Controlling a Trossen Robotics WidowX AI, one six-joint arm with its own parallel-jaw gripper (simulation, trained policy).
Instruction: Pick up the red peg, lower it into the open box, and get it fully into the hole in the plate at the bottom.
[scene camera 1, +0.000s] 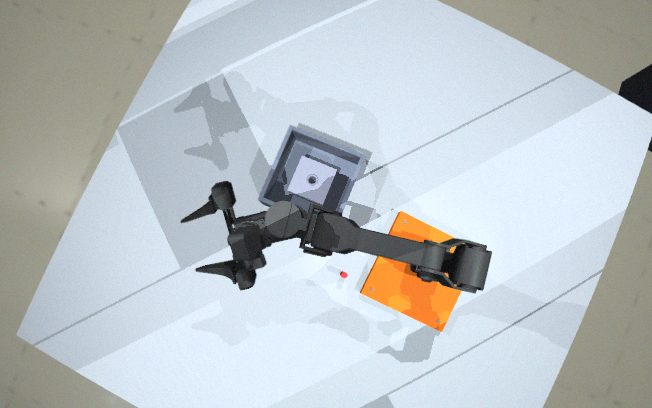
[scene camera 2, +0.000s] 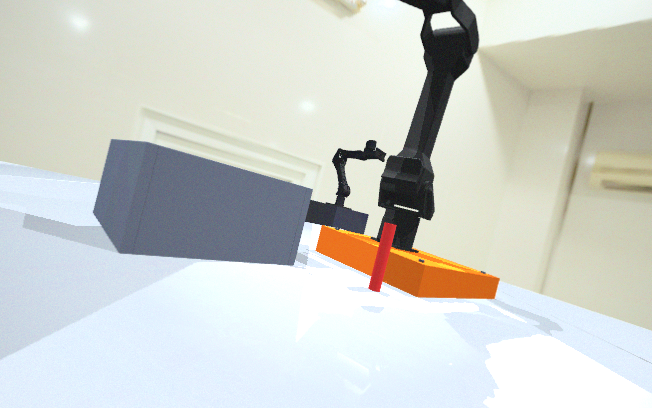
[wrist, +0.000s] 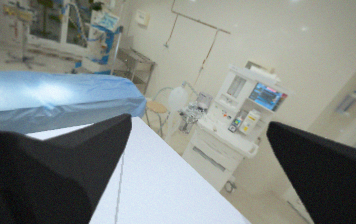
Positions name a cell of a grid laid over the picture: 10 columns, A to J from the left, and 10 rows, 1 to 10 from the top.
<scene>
In view: my gripper (scene camera 1: C7), a grey box (scene camera 2: C5) and a red peg (scene camera 2: F6).
The grey box shows as well in scene camera 1 (scene camera 1: E4). My gripper also shows in the wrist view (wrist: F6). The wrist view does not show the grey box: it is out of frame. The wrist view does not show the red peg: it is out of frame.
</scene>
